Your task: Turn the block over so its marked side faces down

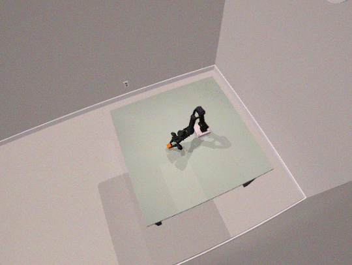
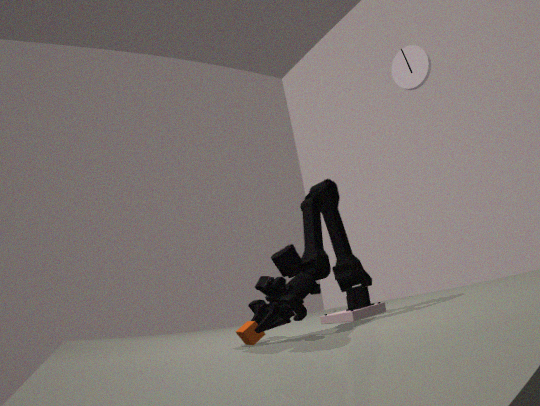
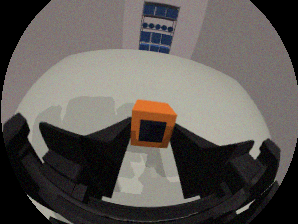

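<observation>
My gripper tip is 1 cm past the orange block.
</observation>
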